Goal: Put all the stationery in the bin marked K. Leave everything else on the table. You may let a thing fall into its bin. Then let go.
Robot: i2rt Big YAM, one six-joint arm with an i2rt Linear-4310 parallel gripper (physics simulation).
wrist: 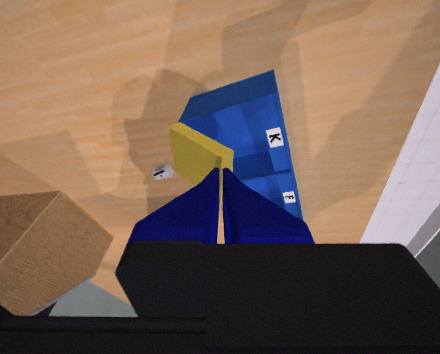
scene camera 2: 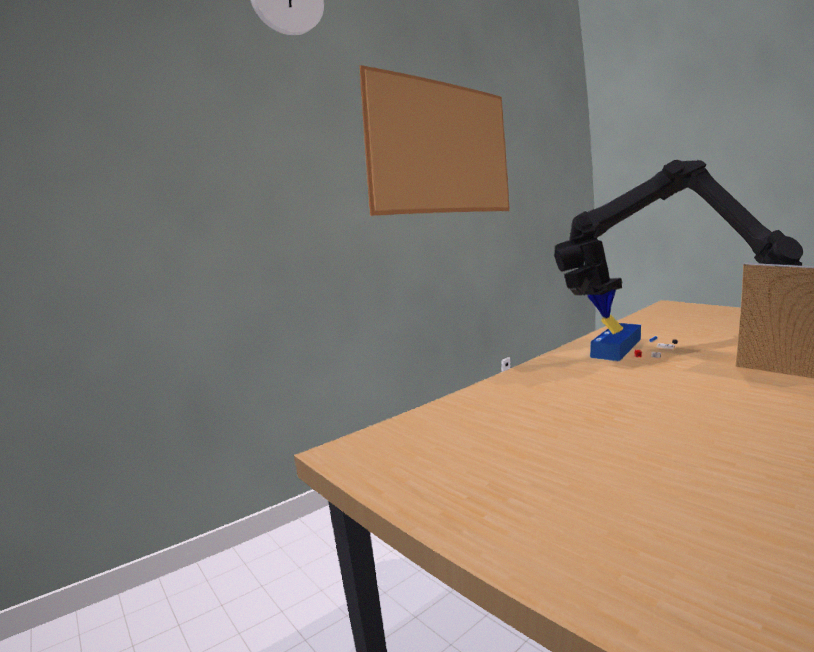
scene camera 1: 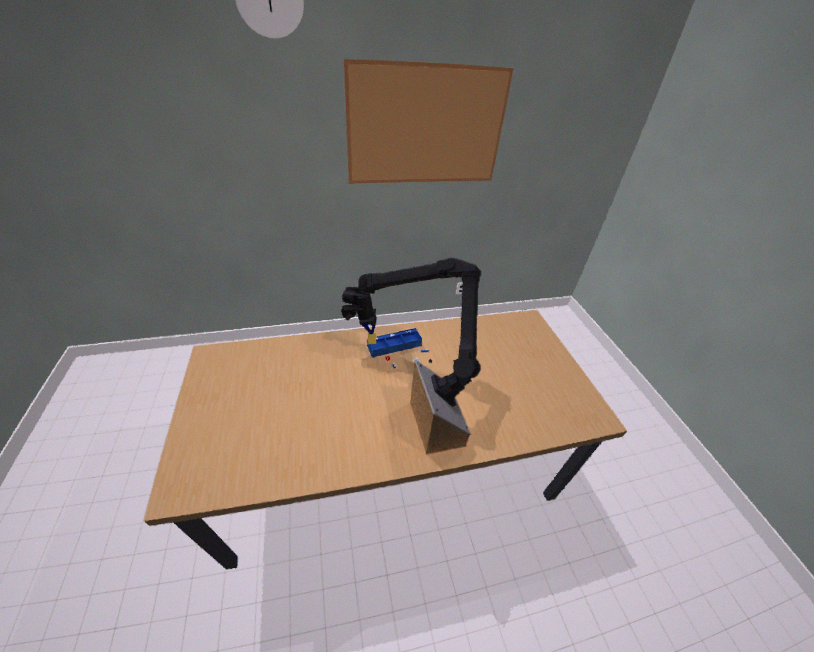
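Pixels of known places: gripper, fingertip midpoint: [wrist: 220, 176] [scene camera 2: 606, 318] [scene camera 1: 371, 333]; arm's base, origin of the base link: [scene camera 2: 783, 299] [scene camera 1: 441, 391].
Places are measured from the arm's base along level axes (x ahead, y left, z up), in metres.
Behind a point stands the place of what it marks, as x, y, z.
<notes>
My gripper [scene camera 1: 370, 332] @[0.393, 0.249, -0.058] [scene camera 2: 606, 317] @[0.393, 0.249, -0.058] [wrist: 220, 176] @[0.393, 0.249, -0.058] is shut on a yellow block [scene camera 1: 371, 338] @[0.373, 0.250, -0.070] [scene camera 2: 613, 326] @[0.366, 0.258, -0.076] [wrist: 194, 154] @[0.376, 0.258, -0.069], with the fingertips nearly together at its edge. The block hangs tilted above the end of the blue bin row, over or close to the bin marked K [wrist: 232, 98] @[0.395, 0.262, -0.136]. Its outline covers part of that bin in the wrist view. The blue bin row [scene camera 1: 385, 350] @[0.365, 0.186, -0.143] [scene camera 2: 603, 350] @[0.393, 0.262, -0.145] stands near the table's back edge. The K label [wrist: 274, 137] @[0.430, 0.229, -0.127] shows in the wrist view. Whether anything lies deeper in the K bin is partly hidden.
Beside the bins lie a small red thing [scene camera 1: 387, 357] @[0.329, 0.179, -0.154] [scene camera 2: 638, 353] @[0.327, 0.183, -0.159], a small grey-white piece [scene camera 1: 394, 365] @[0.282, 0.150, -0.158] [scene camera 2: 655, 354] @[0.287, 0.158, -0.161] [wrist: 162, 172] @[0.292, 0.156, -0.158], a blue battery [scene camera 1: 424, 351] @[0.367, -0.001, -0.163] [scene camera 2: 652, 338] @[0.369, 0.011, -0.159], a black nut [scene camera 1: 430, 360] @[0.306, -0.021, -0.161] [scene camera 2: 674, 341] @[0.305, -0.013, -0.163] and a white item [scene camera 2: 665, 346] @[0.304, 0.055, -0.164]. A bin marked F [wrist: 288, 197] @[0.451, 0.147, -0.127] adjoins K.
</notes>
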